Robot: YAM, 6 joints.
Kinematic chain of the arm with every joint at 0, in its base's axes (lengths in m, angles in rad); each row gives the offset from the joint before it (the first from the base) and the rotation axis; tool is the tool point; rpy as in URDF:
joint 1: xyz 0 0 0.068 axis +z
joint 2: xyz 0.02 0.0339 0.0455 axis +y
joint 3: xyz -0.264 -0.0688 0 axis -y
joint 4: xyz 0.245 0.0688 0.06 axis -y
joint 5: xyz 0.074 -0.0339 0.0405 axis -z
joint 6: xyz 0.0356 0 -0.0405 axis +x
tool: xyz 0 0 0 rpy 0 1.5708 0
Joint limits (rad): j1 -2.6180..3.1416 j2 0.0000..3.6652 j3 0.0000..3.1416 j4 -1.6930..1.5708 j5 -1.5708..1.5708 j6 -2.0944..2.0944
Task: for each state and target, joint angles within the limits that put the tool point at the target. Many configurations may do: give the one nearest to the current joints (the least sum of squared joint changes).
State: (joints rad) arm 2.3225 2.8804 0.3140 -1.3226 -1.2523 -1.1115
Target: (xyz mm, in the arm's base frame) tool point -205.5 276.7 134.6
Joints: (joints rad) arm 2.1082 2.1219 1.3438 -1.1975 -1.3689 -1.1115
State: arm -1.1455 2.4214 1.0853 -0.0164 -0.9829 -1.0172
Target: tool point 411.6 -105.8 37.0
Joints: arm -0.3226 2.3465 1.2798 0.0410 -1.0112 -1.0172
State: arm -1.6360 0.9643 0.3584 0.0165 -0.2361 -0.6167
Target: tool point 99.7 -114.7 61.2
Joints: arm -0.9342 1.4081 0.1685 0.0287 -0.3436 -0.6167
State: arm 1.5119 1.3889 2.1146 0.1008 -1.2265 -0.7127
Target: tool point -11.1 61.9 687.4
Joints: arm 1.2160 1.2642 2.2790 0.1492 -1.1117 -0.7127
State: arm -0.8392 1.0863 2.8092 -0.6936 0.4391 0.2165
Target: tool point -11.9 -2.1 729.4
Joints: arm -0.8390 1.4547 2.8983 -0.1795 0.2922 0.2165
